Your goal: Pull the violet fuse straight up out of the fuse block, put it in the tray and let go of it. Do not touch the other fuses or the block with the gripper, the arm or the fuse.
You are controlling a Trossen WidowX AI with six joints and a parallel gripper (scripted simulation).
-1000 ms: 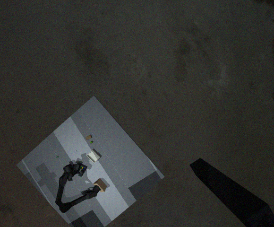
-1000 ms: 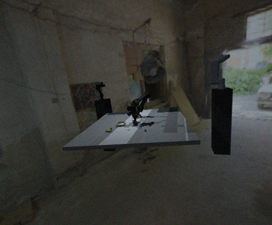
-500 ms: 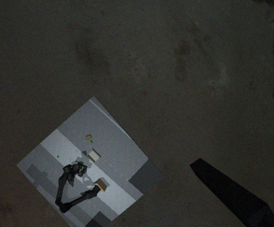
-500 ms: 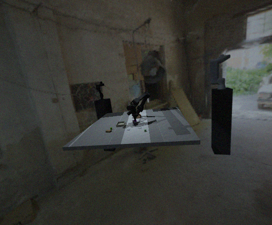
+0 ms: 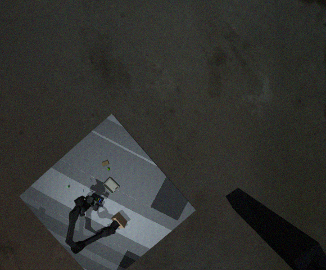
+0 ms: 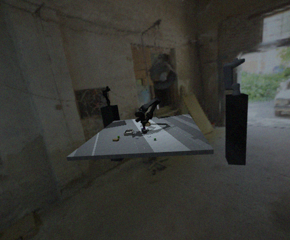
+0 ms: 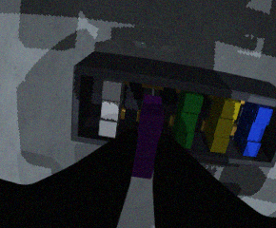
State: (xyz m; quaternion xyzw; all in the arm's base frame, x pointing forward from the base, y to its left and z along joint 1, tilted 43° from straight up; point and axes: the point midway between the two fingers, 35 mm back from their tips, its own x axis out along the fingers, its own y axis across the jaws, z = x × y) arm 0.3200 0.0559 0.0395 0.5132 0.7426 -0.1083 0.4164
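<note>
The white fuse lies 40 mm below my gripper tip, 20 mm ahead of it and 10 mm to the left of it. Also, from my gripper tip: yellow fuse: 40 mm below, 30 mm behind, 20 mm to the right; violet fuse: 10 mm below; green fuse: 40 mm below, 20 mm behind, 10 mm to the right.
</note>
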